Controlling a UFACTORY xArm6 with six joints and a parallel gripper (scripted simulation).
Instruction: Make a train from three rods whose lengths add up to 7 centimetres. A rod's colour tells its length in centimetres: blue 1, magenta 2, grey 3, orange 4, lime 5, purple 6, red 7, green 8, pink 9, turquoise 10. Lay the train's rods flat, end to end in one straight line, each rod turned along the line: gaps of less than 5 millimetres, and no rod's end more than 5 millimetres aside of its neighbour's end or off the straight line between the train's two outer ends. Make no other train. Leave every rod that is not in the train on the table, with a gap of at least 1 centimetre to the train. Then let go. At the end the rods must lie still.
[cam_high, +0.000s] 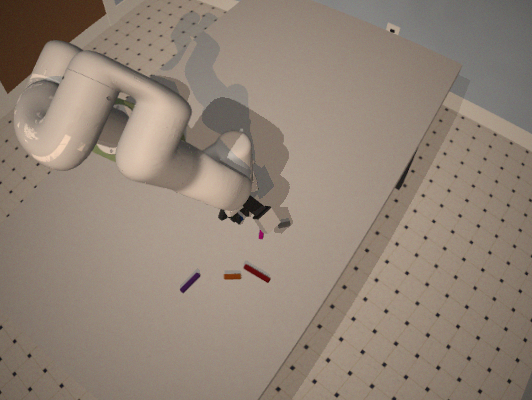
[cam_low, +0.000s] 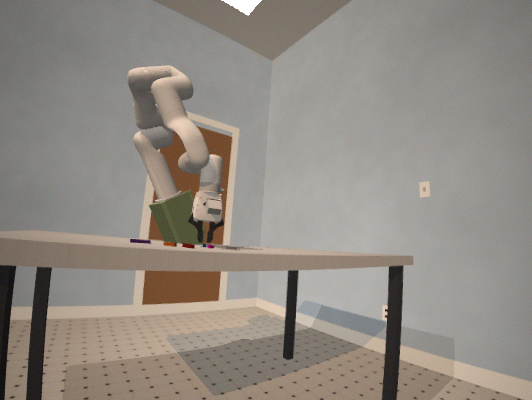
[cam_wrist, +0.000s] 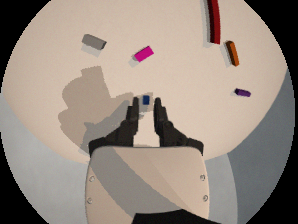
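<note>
My gripper is now 3 cm above the blue rod. From my hand the other things lie so: red rod (13 cm ahead, 9 cm to the right, 3 cm below); magenta rod (7 cm ahead, 3 cm below); grey rod (10 cm ahead, 6 cm to the left, 3 cm below).
</note>
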